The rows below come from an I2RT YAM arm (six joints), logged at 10 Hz.
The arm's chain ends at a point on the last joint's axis. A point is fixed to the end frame.
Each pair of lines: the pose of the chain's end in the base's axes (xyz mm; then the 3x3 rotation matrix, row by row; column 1 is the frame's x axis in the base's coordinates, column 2 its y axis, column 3 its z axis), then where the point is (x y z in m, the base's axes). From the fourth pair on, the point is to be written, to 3 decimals.
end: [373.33, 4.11, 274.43], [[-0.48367, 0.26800, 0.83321], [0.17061, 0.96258, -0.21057], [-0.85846, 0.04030, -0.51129]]
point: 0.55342 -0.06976 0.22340
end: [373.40, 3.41, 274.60], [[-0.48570, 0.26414, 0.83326], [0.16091, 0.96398, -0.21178], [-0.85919, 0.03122, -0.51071]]
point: 0.55371 -0.07019 0.22395
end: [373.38, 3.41, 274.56], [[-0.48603, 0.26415, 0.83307], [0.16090, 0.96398, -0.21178], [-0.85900, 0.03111, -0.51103]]
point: 0.55367 -0.07019 0.22384
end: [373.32, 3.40, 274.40], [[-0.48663, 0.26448, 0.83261], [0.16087, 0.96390, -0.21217], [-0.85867, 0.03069, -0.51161]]
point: 0.554 -0.070 0.224
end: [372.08, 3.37, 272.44], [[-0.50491, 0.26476, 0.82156], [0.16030, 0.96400, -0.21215], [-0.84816, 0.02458, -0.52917]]
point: 0.551 -0.070 0.218
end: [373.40, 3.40, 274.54], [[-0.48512, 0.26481, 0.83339], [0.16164, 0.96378, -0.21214], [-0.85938, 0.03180, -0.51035]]
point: 0.554 -0.070 0.224
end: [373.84, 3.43, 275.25], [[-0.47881, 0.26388, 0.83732], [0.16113, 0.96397, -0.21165], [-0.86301, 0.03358, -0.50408]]
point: 0.555 -0.070 0.226
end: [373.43, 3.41, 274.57], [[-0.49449, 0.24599, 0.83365], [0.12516, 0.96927, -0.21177], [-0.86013, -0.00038, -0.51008]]
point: 0.555 -0.068 0.225
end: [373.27, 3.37, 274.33], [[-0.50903, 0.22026, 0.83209], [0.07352, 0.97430, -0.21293], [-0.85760, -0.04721, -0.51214]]
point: 0.556 -0.066 0.225
